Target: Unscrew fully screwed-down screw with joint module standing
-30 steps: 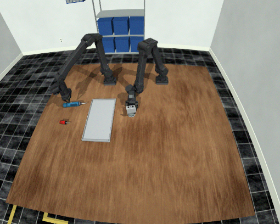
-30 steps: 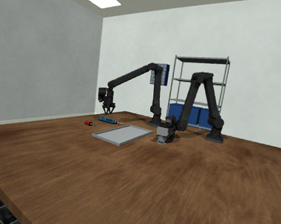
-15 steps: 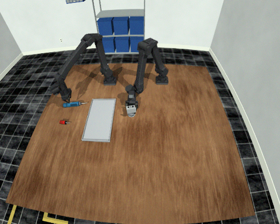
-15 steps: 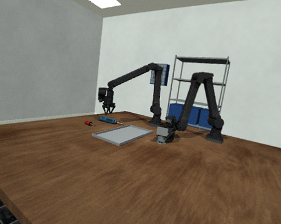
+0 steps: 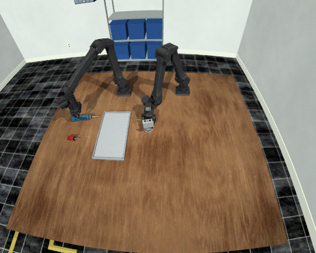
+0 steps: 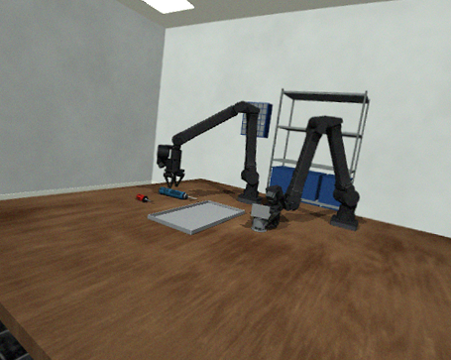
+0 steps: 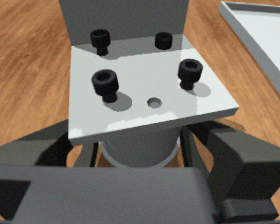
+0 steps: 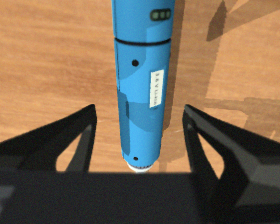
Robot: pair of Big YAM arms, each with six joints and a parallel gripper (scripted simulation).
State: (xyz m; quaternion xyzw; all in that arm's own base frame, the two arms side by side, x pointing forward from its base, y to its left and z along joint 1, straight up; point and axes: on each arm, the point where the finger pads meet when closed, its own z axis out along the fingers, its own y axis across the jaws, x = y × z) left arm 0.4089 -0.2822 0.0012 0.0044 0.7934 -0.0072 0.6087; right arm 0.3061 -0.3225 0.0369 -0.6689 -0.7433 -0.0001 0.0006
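Now: left hand 5 cm below the grey bracket. Also, from my left hand: screw (5 cm above, 2 cm behind, 1 cm to the left); flat grey tray (26 cm to the right, 5 cm ahead, 2 cm below); small red-handled tool (56 cm to the right, 9 cm ahead, 1 cm below).
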